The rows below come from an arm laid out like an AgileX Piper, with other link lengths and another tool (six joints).
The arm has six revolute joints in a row. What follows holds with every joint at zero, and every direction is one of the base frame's.
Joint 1 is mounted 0.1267 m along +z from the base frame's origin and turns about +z.
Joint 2 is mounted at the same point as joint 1 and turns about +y.
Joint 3 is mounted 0.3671 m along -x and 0.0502 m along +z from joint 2 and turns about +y.
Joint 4 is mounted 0.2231 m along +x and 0.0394 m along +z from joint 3 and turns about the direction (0.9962, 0, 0.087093).
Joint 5 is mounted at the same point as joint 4 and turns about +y.
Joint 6 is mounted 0.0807 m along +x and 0.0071 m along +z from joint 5 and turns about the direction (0.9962, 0, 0.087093).
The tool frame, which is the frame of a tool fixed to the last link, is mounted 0.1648 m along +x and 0.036 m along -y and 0.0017 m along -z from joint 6; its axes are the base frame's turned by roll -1.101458, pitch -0.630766 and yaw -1.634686 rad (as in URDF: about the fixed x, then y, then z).
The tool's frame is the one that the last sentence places.
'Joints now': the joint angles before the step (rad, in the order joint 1, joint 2, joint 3, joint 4, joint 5, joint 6). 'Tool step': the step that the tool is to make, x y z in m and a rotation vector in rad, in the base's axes. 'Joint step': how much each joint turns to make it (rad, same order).
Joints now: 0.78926 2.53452 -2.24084 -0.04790 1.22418 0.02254
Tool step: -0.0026 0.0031 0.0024 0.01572 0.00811 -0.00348
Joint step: 0.00000 -0.00557 0.00016 0.01718 -0.00004 0.00000
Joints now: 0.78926 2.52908 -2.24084 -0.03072 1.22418 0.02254
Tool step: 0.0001 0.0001 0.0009 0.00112 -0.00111 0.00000
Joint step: 0.00000 -0.00164 0.00019 0.00000 -0.00012 0.00000
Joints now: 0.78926 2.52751 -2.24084 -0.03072 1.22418 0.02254
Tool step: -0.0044 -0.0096 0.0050 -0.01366 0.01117 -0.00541
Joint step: -0.00571 -0.02806 0.04554 -0.00179 0.00008 0.00007
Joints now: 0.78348 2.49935 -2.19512 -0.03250 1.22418 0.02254
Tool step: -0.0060 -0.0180 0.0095 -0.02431 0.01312 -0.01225
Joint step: -0.01194 -0.04833 0.07504 -0.00862 -0.00022 0.00231
